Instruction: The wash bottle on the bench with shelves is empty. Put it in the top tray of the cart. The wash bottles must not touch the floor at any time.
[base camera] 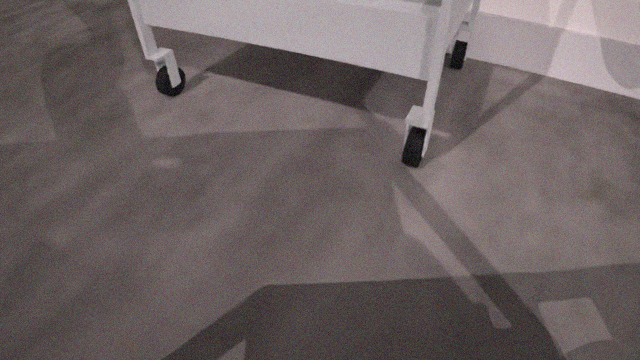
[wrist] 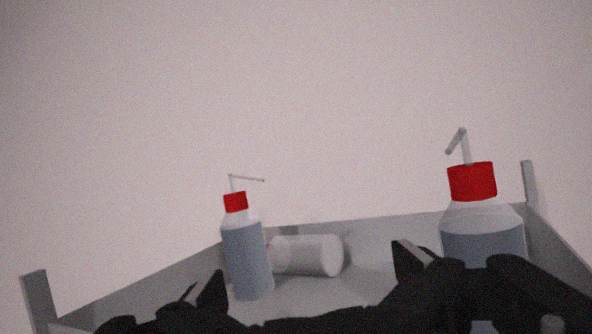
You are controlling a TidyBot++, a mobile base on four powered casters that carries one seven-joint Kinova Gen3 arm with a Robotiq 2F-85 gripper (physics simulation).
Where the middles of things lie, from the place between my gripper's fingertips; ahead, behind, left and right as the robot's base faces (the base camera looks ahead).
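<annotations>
Relative to the wash bottle (wrist: 316,254), my gripper is 8 cm above it, 4 cm to the right of it and 33 cm short of it.
</annotations>
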